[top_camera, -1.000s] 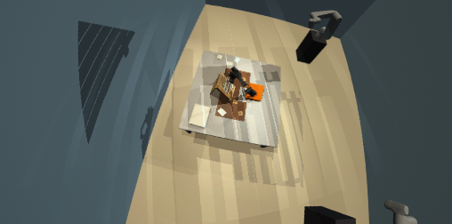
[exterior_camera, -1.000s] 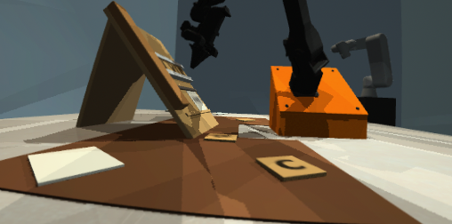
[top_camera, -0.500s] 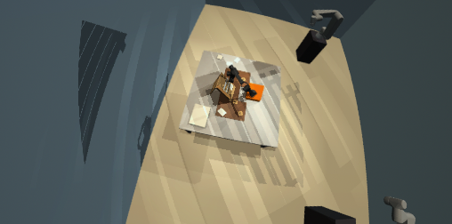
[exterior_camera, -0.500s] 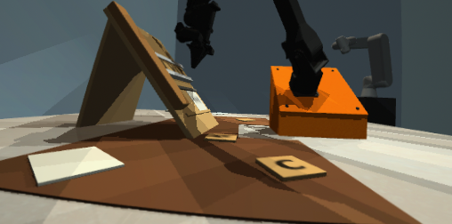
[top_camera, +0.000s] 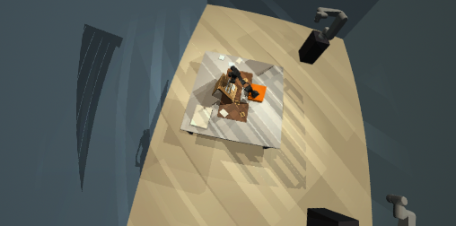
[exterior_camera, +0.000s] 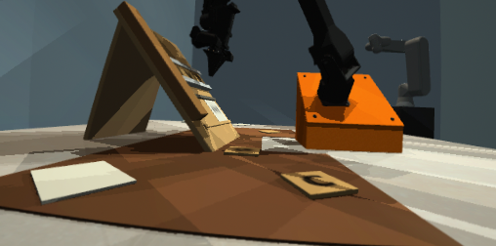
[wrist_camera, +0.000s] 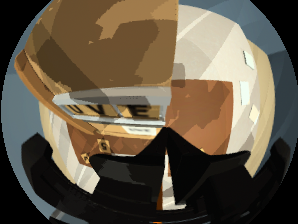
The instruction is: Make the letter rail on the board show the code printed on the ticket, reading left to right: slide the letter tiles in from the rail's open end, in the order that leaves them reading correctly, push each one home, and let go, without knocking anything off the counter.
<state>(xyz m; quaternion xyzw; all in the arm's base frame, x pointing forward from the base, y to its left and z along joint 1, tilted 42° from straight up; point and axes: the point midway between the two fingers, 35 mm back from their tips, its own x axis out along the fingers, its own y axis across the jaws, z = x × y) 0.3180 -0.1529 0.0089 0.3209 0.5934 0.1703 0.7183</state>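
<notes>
The e tile lies 3 cm ahead of my gripper tip, 3 cm to the left of it and 2 cm below it. Also, from my gripper tip: u tile (4 cm ahead, 15 cm to the left, 2 cm below); then tan tile marked v (3 cm ahead, 10 cm to the left, 2 cm below); then brown mat (13 cm behind, 10 cm to the left, 18 cm below).
</notes>
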